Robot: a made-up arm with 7 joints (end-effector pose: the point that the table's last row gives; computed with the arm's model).
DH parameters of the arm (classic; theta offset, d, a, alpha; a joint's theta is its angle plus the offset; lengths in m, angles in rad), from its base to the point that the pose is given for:
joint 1: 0 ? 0 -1.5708
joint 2: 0 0 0 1.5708
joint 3: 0 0.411 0.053 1.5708
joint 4: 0 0 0.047 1.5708
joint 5: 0 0.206 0 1.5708
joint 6: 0 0 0.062 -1.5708
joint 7: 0 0.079 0 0
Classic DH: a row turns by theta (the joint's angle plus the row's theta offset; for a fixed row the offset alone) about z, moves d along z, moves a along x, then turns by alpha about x.
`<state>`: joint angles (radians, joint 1 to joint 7).
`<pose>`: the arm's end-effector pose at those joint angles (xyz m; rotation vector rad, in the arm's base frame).
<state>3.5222 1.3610 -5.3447 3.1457 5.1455 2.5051 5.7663</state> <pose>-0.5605 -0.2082 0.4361 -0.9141 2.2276 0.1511</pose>
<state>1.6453 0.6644 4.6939 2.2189 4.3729 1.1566 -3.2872</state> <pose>0.2219 0.3727 0.9423 -0.0567 0.5487 -2.5382</pose>
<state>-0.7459 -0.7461 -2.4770 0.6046 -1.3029 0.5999 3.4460</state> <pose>-0.3196 0.0642 0.4061 -2.8433 -1.2363 -0.3546</pose>
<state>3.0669 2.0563 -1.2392 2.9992 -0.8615 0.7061 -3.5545</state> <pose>-0.6251 0.0977 0.0602 -0.9104 -1.3684 -0.3178</pose>
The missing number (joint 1, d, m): 0.409
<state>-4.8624 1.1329 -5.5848 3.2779 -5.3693 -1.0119 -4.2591</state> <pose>0.1902 0.5069 0.6689 0.4838 1.3561 1.0325</pose>
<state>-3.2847 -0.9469 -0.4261 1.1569 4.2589 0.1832 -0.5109</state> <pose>0.0829 0.0889 0.8547 0.9143 -1.2305 -2.4485</pose>
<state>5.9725 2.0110 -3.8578 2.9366 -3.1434 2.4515 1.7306</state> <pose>0.5090 -0.1991 0.1092 0.8853 -1.6281 -0.3460</pose>
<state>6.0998 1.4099 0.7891 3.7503 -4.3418 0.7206 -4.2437</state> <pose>0.5766 -0.2204 0.6271 0.2639 0.2465 1.1950</pose>
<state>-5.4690 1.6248 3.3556 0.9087 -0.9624 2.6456 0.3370</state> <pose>0.1900 0.2530 0.5847 -0.5369 -2.6143 -0.8107</pose>
